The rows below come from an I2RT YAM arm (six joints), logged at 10 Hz.
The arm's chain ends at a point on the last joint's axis. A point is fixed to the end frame.
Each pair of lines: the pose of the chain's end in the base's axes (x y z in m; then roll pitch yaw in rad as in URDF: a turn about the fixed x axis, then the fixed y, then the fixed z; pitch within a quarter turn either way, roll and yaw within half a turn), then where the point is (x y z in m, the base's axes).
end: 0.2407, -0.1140, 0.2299, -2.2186, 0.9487, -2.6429
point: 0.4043 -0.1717 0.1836
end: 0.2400, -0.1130, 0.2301, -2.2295, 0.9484, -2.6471
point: 0.4037 -0.1696 0.1829
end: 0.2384, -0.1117, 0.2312, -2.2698, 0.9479, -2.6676
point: 0.4022 -0.1653 0.1810
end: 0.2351, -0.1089, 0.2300, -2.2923, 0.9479, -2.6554
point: 0.4002 -0.1569 0.1782
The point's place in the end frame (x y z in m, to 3 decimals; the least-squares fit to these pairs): -0.030 0.019 0.176
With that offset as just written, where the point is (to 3 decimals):
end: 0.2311, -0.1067, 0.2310, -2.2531, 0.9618, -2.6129
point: 0.398 -0.154 0.184
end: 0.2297, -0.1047, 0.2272, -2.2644, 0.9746, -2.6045
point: 0.398 -0.148 0.181
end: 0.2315, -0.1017, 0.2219, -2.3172, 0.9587, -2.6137
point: 0.399 -0.138 0.170
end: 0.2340, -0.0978, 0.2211, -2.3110, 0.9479, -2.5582
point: 0.403 -0.127 0.168
